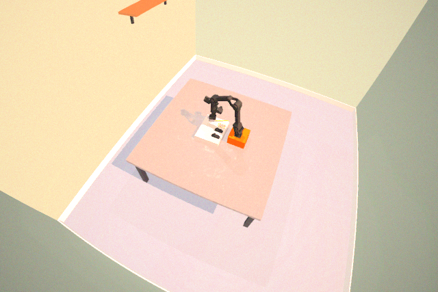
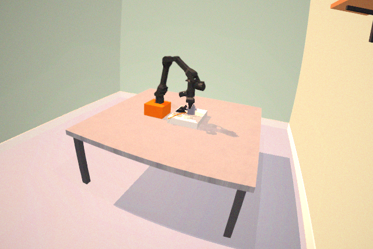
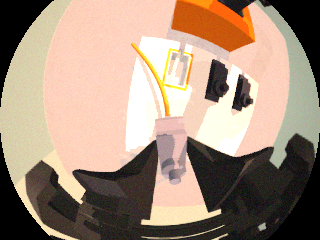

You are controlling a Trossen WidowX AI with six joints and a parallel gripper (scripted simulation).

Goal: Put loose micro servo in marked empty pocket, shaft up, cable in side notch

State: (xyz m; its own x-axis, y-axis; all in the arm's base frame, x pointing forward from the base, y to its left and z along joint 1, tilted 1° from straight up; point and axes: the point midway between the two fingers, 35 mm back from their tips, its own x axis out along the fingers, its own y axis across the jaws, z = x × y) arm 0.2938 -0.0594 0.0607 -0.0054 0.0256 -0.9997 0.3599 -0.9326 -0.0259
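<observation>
Now: the deck 10 cm below my gripper tip, 8 cm to the left of it and 1 cm ahead of it.
</observation>
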